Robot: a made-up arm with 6 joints.
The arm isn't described. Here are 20 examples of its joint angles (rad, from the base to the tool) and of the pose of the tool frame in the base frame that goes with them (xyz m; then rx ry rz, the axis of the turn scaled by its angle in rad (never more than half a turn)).
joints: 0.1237 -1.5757 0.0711 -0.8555 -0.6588 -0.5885
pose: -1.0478 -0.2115 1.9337 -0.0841 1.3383 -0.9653
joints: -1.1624 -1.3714 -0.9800 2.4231 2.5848 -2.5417
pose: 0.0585 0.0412 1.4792 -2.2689 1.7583 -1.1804
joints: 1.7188 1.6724 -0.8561 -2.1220 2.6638 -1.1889
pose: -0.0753 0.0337 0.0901 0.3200 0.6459 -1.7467
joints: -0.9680 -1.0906 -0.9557 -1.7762 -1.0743 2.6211
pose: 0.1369 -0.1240 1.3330 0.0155 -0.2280 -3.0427
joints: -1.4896 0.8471 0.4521 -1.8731 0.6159 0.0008
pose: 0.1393 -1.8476 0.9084 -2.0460 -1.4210 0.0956
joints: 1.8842 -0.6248 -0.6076 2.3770 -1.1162 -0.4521
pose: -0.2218 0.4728 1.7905 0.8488 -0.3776 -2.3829
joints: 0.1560 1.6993 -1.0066 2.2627 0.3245 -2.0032
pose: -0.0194 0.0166 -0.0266 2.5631 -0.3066 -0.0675
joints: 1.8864 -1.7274 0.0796 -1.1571 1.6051 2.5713
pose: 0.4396 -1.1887 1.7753 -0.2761 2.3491 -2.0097
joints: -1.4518 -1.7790 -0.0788 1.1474 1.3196 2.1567
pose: -0.2398 1.2739 1.7173 -0.5866 1.8876 -1.4425
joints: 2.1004 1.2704 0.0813 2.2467 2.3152 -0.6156
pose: -0.8628 1.2505 0.0603 -1.1308 -0.6451 1.6481
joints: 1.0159 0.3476 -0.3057 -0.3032 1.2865 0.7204
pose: 0.7535 1.0046 1.0367 0.2208 0.6641 -2.1969
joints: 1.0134 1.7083 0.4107 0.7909 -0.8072 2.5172
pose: 0.8269 1.0642 -0.4752 -0.2753 -1.9888 0.6873
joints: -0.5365 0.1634 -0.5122 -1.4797 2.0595 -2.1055
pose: 0.7975 -0.5895 0.9824 1.9658 0.7658 -0.2750
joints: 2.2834 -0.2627 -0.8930 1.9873 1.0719 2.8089
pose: -0.5493 0.5529 1.1708 2.9833 0.6577 0.5896
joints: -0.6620 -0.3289 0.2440 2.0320 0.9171 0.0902
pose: 0.4495 -0.3460 2.4961 0.1128 2.0334 2.2813
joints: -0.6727 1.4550 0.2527 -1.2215 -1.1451 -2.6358
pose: 1.0036 -0.8344 -0.2132 -0.7951 -0.4478 -1.9576
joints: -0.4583 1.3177 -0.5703 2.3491 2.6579 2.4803
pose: 0.6559 -0.2653 -0.0781 1.4432 0.0028 -2.2334
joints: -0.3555 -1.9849 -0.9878 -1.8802 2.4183 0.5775
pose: -0.3059 0.0799 1.2381 -2.0617 -1.3218 -0.4201
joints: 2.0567 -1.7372 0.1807 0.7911 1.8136 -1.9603
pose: 0.7913 -1.3662 1.6463 0.8944 -0.3041 1.1539
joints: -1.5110 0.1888 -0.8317 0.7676 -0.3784 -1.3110
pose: -0.1381 -0.8997 0.8332 -0.1038 -1.5408 0.3022
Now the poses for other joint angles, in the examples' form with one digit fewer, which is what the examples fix.
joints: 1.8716 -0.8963 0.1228 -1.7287 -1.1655 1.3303
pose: -0.038 -0.202 2.352 -0.200 0.162 0.276
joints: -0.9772 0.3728 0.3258 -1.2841 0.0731 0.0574
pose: 0.818 -1.326 1.577 -1.097 -2.256 1.315
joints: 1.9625 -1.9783 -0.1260 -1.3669 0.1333 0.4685
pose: 0.449 -1.137 1.514 -0.174 1.421 0.769
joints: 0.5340 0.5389 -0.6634 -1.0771 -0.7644 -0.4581
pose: 0.712 0.382 0.530 1.647 -1.483 0.277
